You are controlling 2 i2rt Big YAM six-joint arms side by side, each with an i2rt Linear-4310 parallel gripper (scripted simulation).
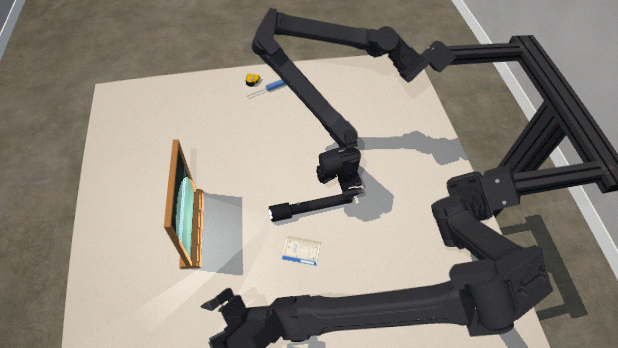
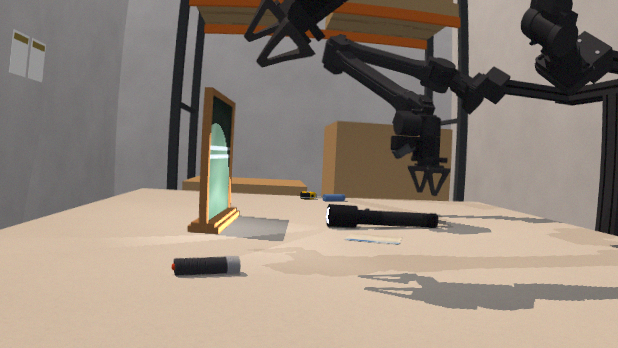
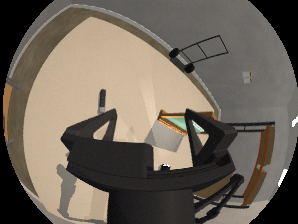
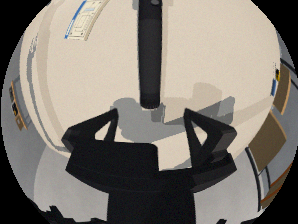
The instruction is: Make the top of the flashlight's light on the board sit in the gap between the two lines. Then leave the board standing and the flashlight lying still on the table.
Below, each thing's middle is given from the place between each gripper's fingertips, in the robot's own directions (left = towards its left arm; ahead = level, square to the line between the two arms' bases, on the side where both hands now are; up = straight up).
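My left gripper [image 2: 252, 51]: 11 cm short of the wood-framed board [image 2: 218, 132], 43 cm to the left of it, 18 cm above it. Blue-edged card [image 1: 299, 250], from my left hand: 26 cm behind, 29 cm to the right, 34 cm below.
My right hand [image 2: 426, 194]: 17 cm to the right of the blue-edged card, 18 cm short of it, 10 cm above it. Wood-framed board, from my right hand: 4 cm to the left, 55 cm ahead, 6 cm above.
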